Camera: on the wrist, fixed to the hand. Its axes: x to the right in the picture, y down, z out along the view.
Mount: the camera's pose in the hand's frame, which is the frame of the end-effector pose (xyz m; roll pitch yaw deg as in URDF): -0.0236 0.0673 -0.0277 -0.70 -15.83 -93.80
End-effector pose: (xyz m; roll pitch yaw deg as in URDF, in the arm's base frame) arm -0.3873 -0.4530 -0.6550 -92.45 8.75 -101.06
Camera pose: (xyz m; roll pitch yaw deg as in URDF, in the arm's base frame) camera -0.4109 -0.4144 -0.7167 -165.24 -71.10 -25.56
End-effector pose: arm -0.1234 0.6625 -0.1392 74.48 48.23 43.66
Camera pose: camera -0.1346 0.7136 -0.0833 -67.78 31.33 -98.86
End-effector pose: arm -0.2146 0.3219 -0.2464 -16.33 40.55 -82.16
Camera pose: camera -0.1648 0.3767 -0.2656 -45.83 -26.45 -152.77
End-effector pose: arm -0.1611 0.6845 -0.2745 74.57 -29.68 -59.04
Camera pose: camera -0.1480 0.7494 -0.2362 42.98 50.58 -113.75
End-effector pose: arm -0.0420 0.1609 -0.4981 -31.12 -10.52 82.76
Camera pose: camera -0.0865 0.1539 -0.5599 17.04 -44.89 -23.29
